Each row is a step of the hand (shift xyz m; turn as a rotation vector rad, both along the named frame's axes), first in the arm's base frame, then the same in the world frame.
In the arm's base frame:
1: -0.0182 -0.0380 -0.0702 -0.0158 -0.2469 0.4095
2: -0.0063 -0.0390 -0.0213 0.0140 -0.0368 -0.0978
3: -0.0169 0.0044 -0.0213 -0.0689 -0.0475 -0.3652
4: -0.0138 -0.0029 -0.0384 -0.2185 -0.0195 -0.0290
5: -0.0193 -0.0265 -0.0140 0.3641 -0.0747 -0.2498
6: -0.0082 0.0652 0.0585 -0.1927 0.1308 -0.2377
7: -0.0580 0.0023 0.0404 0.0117 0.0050 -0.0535
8: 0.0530 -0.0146 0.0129 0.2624 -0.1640 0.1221
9: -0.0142 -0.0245 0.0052 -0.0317 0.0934 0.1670
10: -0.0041 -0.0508 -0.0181 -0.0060 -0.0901 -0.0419
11: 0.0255 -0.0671 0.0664 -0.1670 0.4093 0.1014
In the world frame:
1: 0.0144 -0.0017 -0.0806 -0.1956 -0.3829 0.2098
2: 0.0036 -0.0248 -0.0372 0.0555 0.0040 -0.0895
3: -0.0058 0.0160 -0.0217 0.0989 0.1198 -0.3410
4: 0.0045 0.0158 -0.0375 -0.1834 0.0388 -0.1175
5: -0.0113 -0.0140 -0.0308 0.4366 -0.0392 -0.0916
6: -0.0329 0.0360 0.0732 -0.0677 0.2521 -0.2064
7: -0.0699 -0.0025 0.0107 0.0341 0.0238 -0.0360
8: 0.0418 -0.0290 0.0244 0.1811 -0.2490 0.1260
9: -0.0151 -0.0211 -0.0125 -0.1017 0.0219 0.1637
10: 0.0041 -0.0371 -0.0391 0.0127 -0.0621 -0.0768
11: -0.0066 -0.0919 0.0327 -0.1929 0.3576 0.2016

